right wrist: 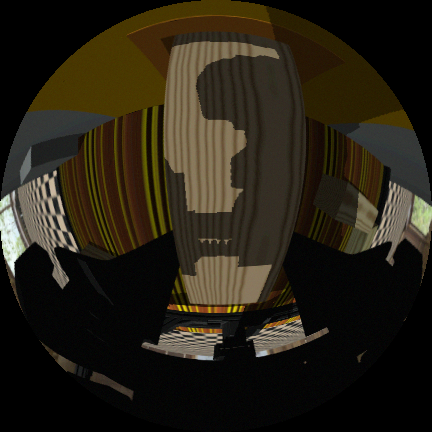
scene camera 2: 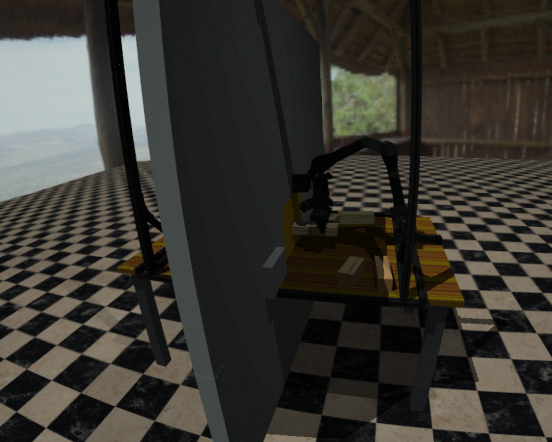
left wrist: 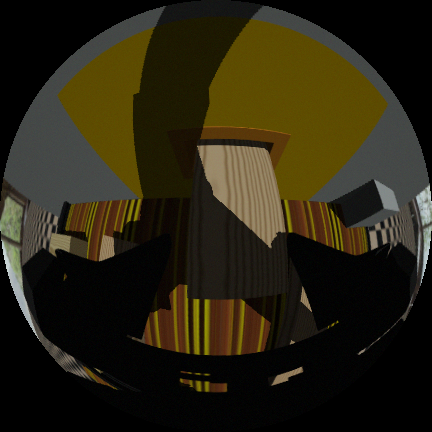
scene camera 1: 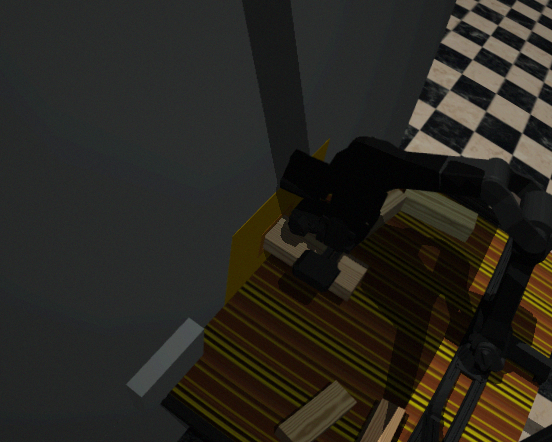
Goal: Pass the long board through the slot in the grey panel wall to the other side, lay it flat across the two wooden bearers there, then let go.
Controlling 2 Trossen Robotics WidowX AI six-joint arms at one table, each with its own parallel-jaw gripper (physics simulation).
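Frame: origin at the left arm's base, x back, y right, z up, level; millimetres.
Where they show: left gripper, fingertip midpoint: [left wrist: 230,239]; right gripper, fingertip midpoint: [right wrist: 230,232] [scene camera 2: 323,230]; right arm's base at its link origin: [right wrist: 232,323] [scene camera 1: 474,361].
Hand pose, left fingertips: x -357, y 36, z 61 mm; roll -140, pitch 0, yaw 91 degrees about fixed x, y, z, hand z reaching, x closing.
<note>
Each offset is from my left fingertips to the top centre of the thing. "pt": to the spot under its first point.
The long board {dx -129, dy +2, dz +16 mm} [scene camera 1: 350,275] [scene camera 2: 302,228] [left wrist: 240,200] [right wrist: 225,100] runs through the orange-framed slot {pt dx -82, dy +6, dz +15 mm} [left wrist: 235,142] and sticks out on both sides of the wall. My right gripper [scene camera 1: 316,245] [scene camera 2: 321,227] [right wrist: 230,232] is shut on its near part, above the striped table. In the left wrist view, the board's other end lies between the fingers of my left gripper [left wrist: 229,235], which is open, with gaps at both sides. Parts of two wooden bearers show there, one bearer {dx +122, dy -147, dz -42 mm} [left wrist: 106,246] at left and one {dx +137, dy +110, dz -42 mm} [left wrist: 305,302] at right, mostly hidden by the fingers.
A yellow panel {pt dx -127, dy +81, dz +44 mm} [scene camera 1: 250,245] [scene camera 2: 289,220] [left wrist: 300,100] surrounds the slot on the grey wall [scene camera 1: 125,150] [scene camera 2: 215,150]. A grey block {pt dx -144, dy +306, dz +20 mm} [scene camera 1: 167,357] [scene camera 2: 274,257] juts from the wall. Several wooden blocks lie on the right arm's side, including a greenish one {dx -347, dy -311, dz -34 mm} [scene camera 1: 440,212] and a brown one {dx -368, dy +222, dz -34 mm} [scene camera 1: 317,412].
</note>
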